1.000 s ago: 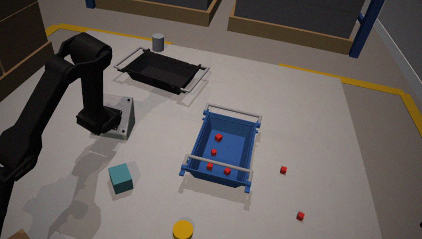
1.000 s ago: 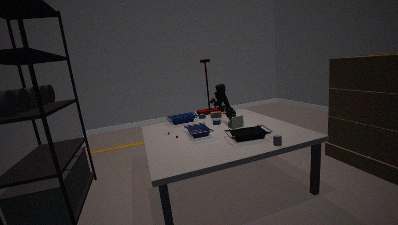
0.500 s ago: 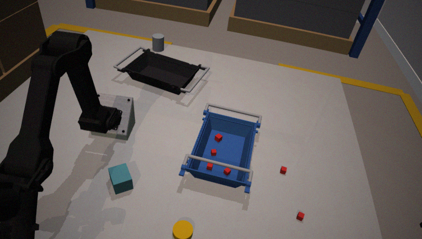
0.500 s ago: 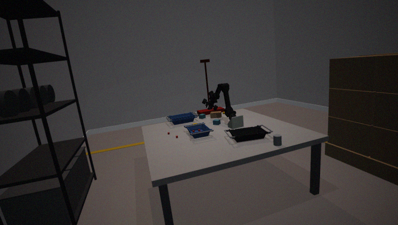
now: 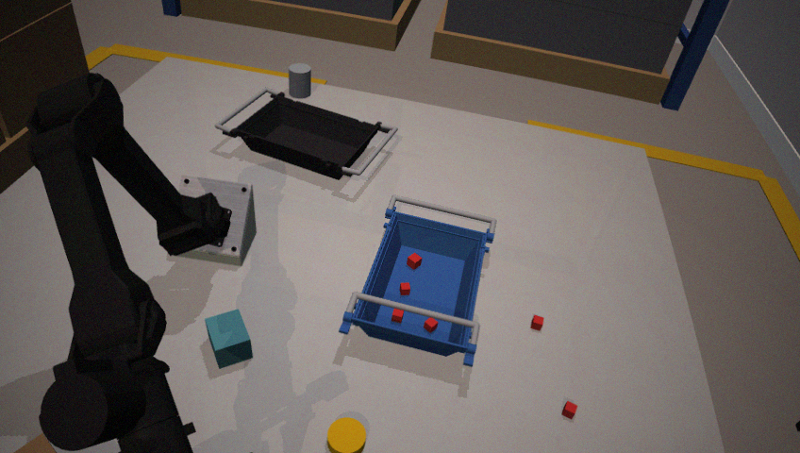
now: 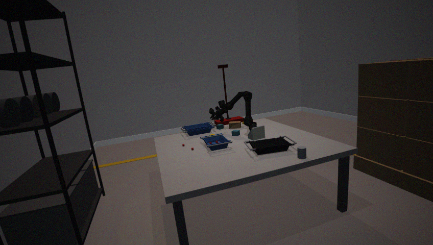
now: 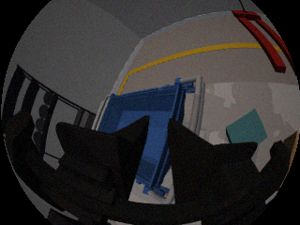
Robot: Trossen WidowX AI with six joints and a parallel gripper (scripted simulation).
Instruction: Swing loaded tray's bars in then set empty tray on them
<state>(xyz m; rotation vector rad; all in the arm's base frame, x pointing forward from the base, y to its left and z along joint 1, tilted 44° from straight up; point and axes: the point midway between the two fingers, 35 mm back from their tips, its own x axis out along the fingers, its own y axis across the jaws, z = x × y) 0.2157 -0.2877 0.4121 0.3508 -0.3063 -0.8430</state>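
Right now the black tray is 18 cm behind my gripper tip, 86 cm to the left of it and 8 cm below it. The rest, counted from my gripper tip: grey cylinder 28 cm behind, 110 cm to the left, 9 cm below.
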